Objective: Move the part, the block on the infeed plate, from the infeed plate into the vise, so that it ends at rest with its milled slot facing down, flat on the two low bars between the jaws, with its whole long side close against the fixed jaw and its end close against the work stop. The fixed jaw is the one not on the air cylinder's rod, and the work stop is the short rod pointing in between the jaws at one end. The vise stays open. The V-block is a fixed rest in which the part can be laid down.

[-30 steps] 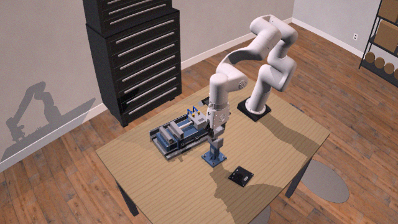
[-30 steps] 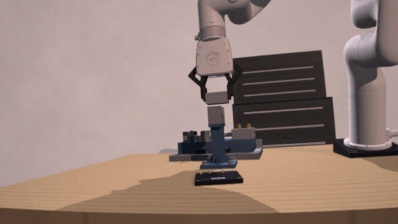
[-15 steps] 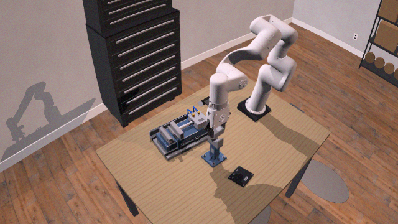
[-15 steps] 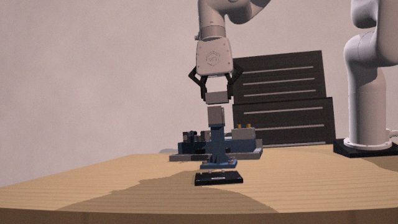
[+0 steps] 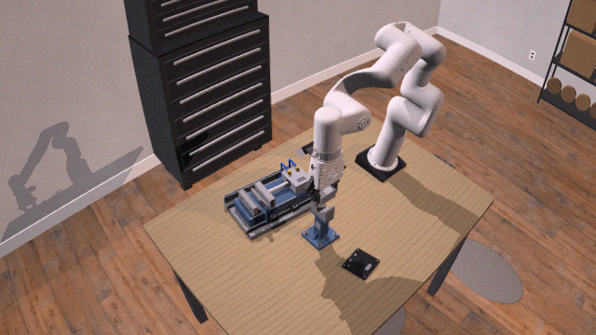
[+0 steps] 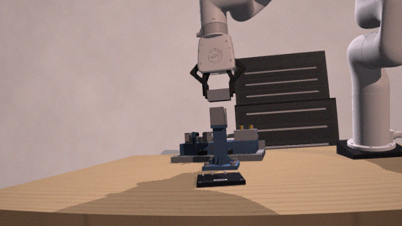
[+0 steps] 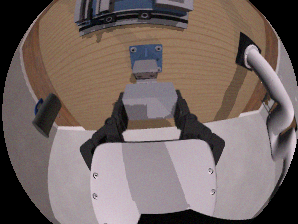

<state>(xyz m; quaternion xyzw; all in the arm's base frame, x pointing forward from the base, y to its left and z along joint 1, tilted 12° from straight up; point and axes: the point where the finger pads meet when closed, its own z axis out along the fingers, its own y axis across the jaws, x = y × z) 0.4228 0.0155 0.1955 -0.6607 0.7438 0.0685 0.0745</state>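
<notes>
Now: hand 20 cm to the left of the white cylinder rod and 13 cm above it. The rest, counted from my hand: part (2 cm below); then air cylinder (8 cm behind, 19 cm to the right, 13 cm below).
</notes>
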